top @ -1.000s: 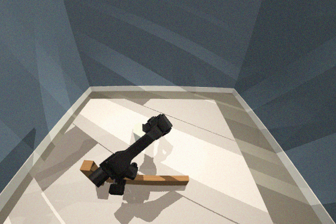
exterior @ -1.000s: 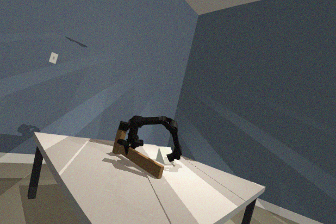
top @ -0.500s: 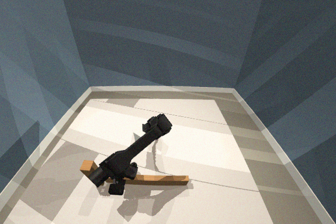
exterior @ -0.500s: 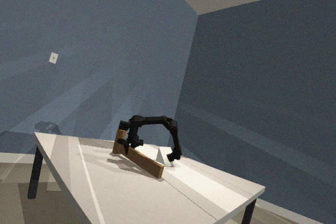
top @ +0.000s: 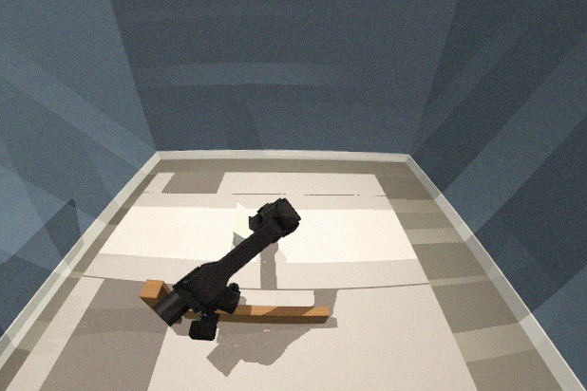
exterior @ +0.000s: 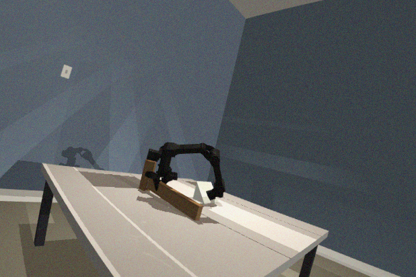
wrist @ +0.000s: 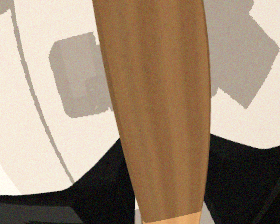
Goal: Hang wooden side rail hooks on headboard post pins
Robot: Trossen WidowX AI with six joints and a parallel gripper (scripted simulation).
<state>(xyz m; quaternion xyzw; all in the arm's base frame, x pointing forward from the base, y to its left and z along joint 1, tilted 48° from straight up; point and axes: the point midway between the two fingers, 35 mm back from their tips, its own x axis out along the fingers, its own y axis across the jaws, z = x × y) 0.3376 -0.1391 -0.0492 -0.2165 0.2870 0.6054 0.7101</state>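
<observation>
The headboard post lies 14 cm to the right of my gripper tip, 4 cm above it and 2 cm behind it.
</observation>
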